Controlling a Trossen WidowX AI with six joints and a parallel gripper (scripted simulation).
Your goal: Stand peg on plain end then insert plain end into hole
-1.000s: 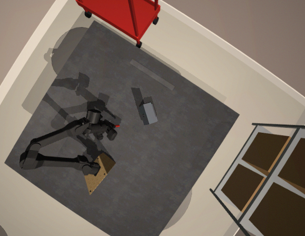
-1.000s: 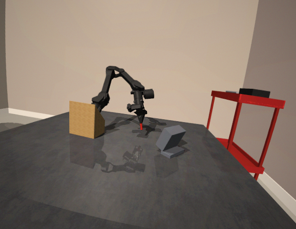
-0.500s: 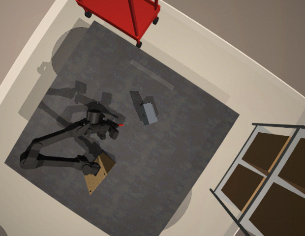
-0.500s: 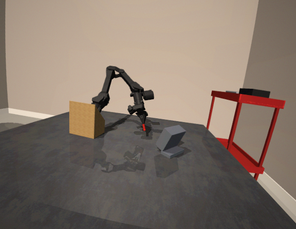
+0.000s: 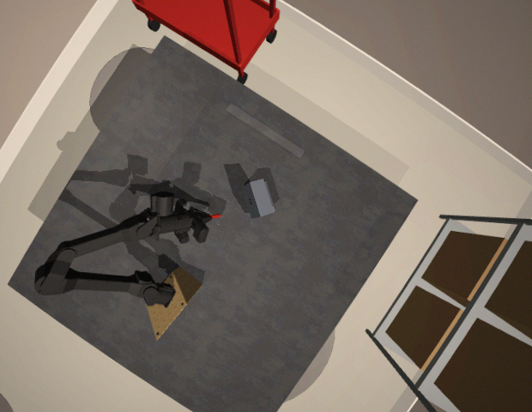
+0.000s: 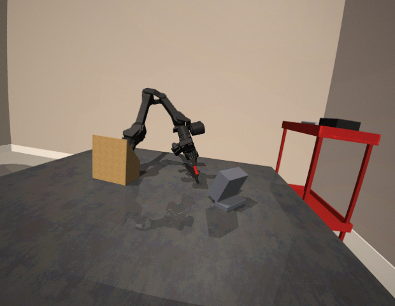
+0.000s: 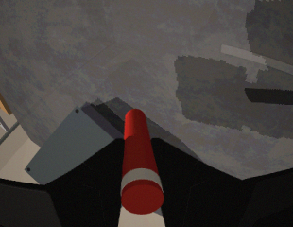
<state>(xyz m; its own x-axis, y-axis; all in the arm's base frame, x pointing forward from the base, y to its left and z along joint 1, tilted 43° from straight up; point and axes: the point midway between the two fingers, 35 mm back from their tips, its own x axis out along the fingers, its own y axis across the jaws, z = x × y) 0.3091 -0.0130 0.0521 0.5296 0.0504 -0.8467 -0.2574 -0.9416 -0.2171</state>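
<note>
My gripper tip is now 14 cm short of the grey sloped panel, 12 cm to the left of it and 2 cm above it. The rest, counted from my gripper tip: red peg: 1 cm behind, 1 cm to the left, 1 cm above.
</note>
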